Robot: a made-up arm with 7 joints.
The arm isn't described. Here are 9 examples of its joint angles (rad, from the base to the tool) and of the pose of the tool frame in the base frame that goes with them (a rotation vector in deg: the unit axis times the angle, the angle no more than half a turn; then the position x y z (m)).
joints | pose
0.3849 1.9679 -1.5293 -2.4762 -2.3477 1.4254 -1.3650 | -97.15 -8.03 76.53 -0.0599 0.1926 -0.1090
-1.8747 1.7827 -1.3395 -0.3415 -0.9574 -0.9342 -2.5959 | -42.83 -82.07 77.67 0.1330 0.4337 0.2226
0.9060 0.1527 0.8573 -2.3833 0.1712 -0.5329 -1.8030 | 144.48 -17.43 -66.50 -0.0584 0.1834 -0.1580
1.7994 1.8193 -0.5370 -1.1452 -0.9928 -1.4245 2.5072 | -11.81 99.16 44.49 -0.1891 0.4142 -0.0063
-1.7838 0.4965 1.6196 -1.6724 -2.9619 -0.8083 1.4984 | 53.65 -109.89 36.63 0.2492 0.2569 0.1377
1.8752 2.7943 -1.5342 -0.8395 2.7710 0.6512 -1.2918 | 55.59 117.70 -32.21 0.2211 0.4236 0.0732
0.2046 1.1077 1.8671 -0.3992 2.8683 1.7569 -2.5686 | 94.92 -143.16 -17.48 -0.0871 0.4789 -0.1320
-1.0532 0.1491 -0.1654 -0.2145 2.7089 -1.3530 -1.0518 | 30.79 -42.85 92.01 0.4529 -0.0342 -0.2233
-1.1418 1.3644 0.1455 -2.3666 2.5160 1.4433 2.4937 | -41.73 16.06 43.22 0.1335 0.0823 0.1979
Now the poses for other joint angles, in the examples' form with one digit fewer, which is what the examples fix.
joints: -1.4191 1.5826 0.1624 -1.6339 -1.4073 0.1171 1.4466
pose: -90.9 136.3 14.6 0.098 0.199 0.320
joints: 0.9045 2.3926 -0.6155 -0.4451 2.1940 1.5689 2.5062
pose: -55.8 57.0 -124.8 0.187 0.423 0.198
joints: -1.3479 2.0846 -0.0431 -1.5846 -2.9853 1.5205 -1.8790
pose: -3.6 105.4 144.3 0.015 0.204 0.340
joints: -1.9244 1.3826 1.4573 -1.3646 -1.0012 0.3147 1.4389
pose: 17.1 93.6 -76.4 -0.028 0.396 0.164
